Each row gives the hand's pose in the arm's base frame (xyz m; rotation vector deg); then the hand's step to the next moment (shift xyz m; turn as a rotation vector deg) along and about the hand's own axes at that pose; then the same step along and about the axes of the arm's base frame.
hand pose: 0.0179 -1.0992 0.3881 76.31 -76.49 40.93
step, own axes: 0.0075 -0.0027 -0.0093 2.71 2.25 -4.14
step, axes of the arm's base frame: 0.0064 0.0058 0.0086 -0.52 3.47 4.15
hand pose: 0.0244 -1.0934 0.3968 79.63 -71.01 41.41
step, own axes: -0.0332 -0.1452 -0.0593 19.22 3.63 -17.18
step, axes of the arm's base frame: 0.1399 0.0468 -0.0629 5.38 11.41 22.77
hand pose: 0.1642 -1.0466 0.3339 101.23 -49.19 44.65
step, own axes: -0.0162 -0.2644 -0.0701 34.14 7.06 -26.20
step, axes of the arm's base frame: 0.2025 0.1397 -0.1207 9.56 16.03 39.41
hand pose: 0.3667 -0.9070 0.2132 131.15 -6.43 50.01
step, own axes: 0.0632 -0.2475 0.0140 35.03 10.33 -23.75
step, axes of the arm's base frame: 0.1314 0.1909 -0.1084 10.63 12.13 40.47
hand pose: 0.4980 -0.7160 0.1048 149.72 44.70 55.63
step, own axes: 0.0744 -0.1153 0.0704 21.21 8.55 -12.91
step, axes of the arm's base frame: 0.0481 0.1341 -0.0592 8.32 5.38 24.32
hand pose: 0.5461 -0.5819 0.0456 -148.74 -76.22 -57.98
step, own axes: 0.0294 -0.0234 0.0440 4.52 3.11 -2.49
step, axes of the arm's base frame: 0.0180 0.0499 -0.0232 2.87 0.42 5.28
